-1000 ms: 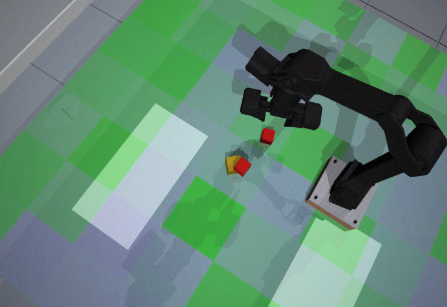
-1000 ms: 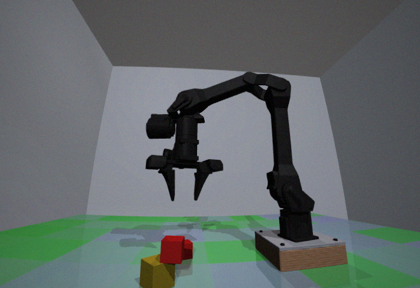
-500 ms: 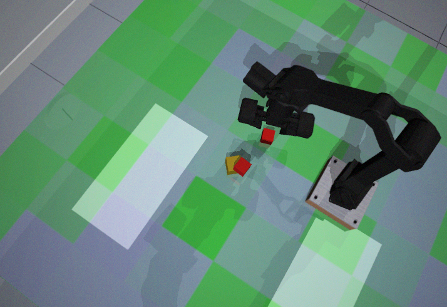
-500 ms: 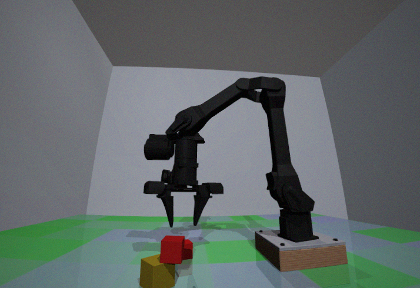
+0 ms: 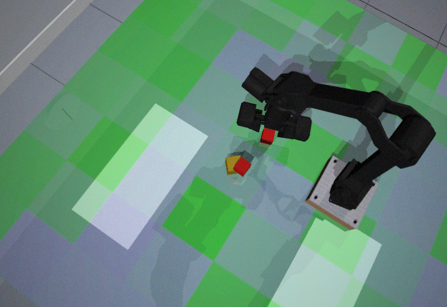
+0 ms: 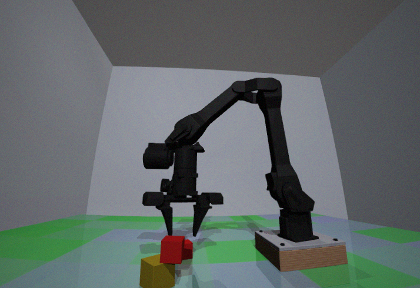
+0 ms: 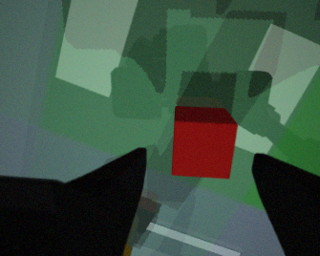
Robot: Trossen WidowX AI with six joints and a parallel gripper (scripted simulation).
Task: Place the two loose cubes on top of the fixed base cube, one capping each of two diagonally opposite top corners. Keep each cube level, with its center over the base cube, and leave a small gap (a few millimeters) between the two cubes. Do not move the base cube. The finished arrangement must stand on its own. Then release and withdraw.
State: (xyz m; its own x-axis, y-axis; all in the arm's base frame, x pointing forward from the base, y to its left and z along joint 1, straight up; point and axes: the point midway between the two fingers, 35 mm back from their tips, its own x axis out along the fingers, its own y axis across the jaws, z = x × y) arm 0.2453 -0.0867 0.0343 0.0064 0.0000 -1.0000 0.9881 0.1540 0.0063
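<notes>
My gripper tip is 6 cm short of the yellow base cube, 12 cm to the right of it and 2 cm above it.
</notes>
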